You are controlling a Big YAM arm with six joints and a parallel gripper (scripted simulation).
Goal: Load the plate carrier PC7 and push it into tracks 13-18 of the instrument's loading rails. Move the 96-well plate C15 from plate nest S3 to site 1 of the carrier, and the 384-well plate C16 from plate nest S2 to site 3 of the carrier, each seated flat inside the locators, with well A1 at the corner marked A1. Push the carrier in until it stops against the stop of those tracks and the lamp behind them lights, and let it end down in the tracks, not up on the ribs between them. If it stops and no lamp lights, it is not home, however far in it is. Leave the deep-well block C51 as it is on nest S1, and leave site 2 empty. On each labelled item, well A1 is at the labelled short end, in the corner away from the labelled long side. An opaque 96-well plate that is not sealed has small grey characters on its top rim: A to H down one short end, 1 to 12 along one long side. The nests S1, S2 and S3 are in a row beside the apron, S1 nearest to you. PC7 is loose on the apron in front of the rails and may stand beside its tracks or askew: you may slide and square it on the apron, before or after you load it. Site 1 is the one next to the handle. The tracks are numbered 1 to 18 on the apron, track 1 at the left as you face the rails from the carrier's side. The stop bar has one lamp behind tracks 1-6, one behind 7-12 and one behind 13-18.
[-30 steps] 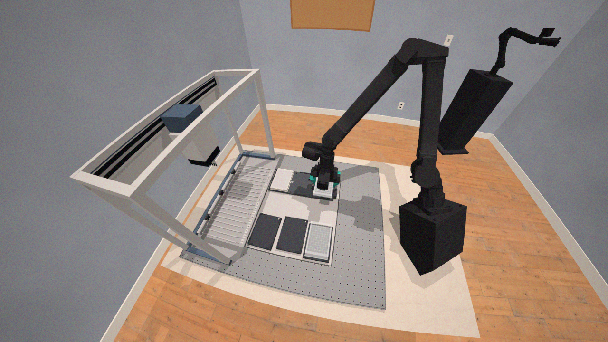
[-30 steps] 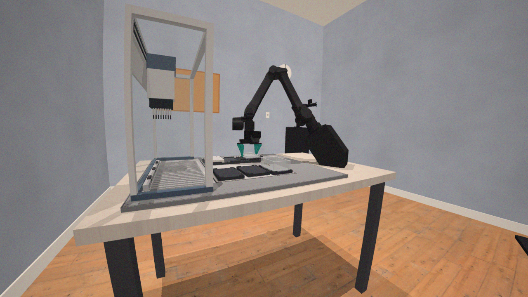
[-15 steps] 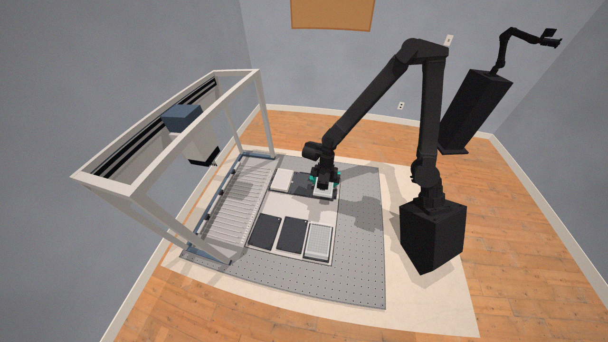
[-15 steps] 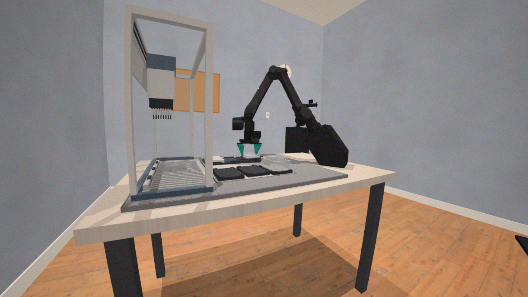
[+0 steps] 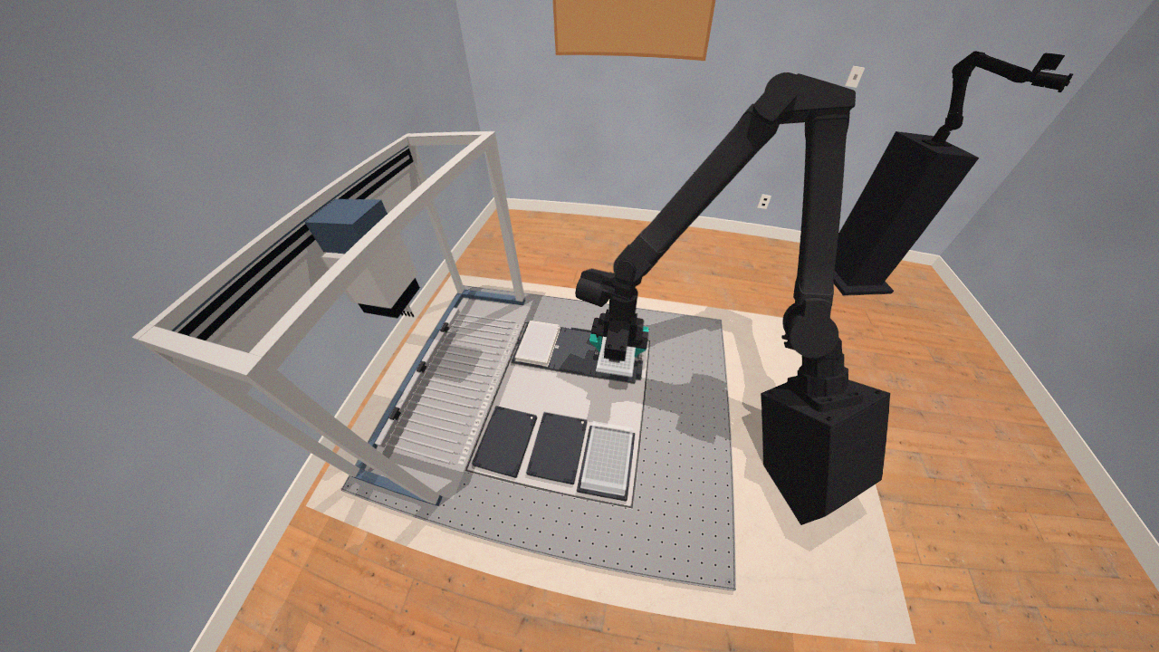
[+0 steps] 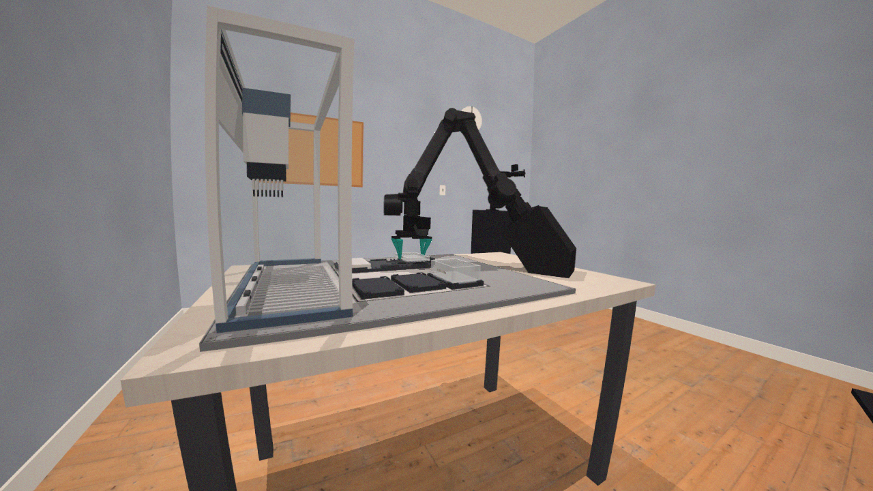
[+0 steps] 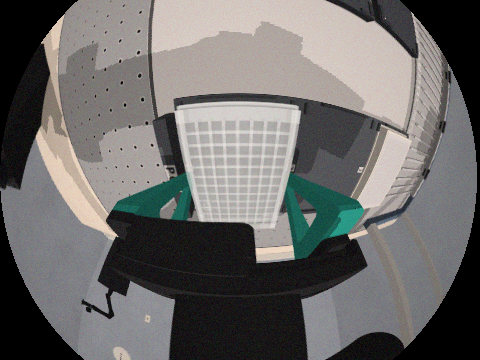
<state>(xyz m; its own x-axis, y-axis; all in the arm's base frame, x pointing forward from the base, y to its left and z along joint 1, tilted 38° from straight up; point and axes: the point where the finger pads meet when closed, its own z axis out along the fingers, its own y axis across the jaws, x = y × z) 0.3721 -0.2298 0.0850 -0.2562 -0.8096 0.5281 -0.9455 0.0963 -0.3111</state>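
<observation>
Right now the dark plate carrier PC7 is 10 cm ahead of my hand, 2 cm to the right of it and 2 cm below it. The rest, counted from my hand: nest S2: 15 cm ahead, 22 cm to the left, 3 cm below; then 96-well plate C15: right at my hand; then nest S3: 26 cm ahead, 20 cm to the left, 3 cm below.
</observation>
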